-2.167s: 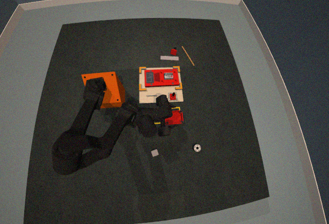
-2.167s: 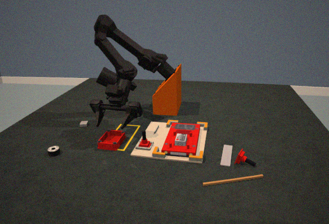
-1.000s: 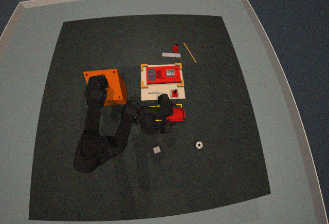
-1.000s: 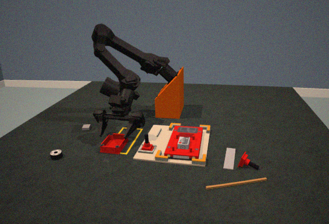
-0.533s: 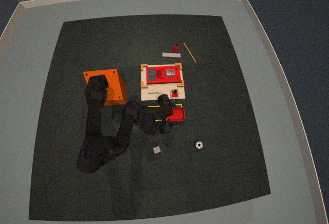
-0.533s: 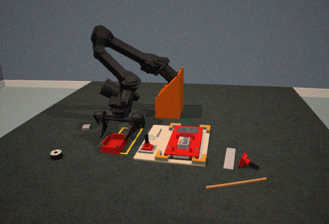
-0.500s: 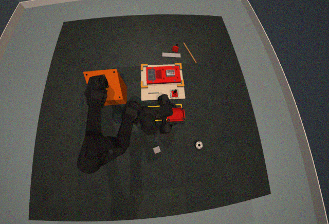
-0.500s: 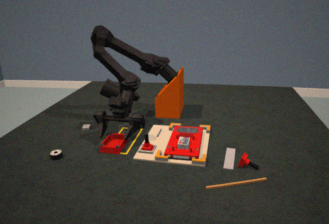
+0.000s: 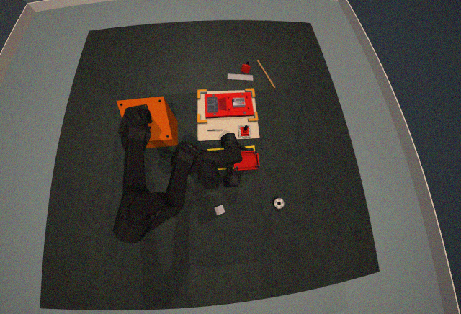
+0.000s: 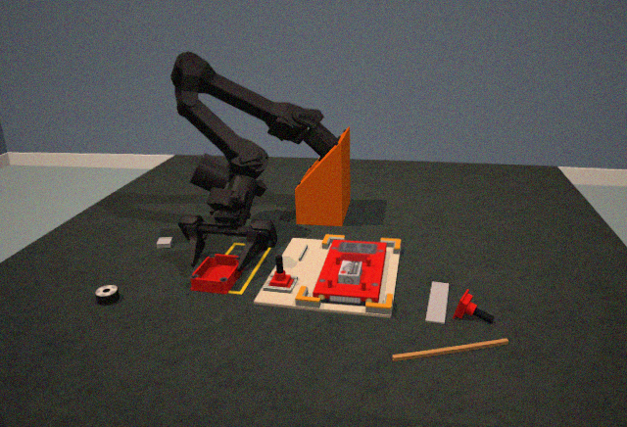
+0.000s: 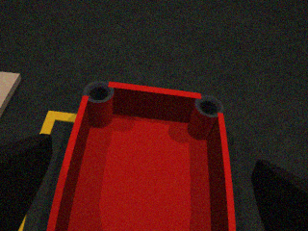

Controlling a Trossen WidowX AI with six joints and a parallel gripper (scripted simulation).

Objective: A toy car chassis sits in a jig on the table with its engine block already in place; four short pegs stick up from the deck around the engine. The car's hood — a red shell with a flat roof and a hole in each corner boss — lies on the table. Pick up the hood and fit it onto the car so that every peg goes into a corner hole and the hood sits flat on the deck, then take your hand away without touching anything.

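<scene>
Now: gripper tip 2 cm above the red hood and 1 cm past it. Also, from my gripper tip: grey engine block: 25 cm to the left; then wooden stick: 40 cm to the left, 16 cm ahead, 2 cm below; then white bar: 39 cm to the left, 4 cm ahead, 2 cm below.
</scene>
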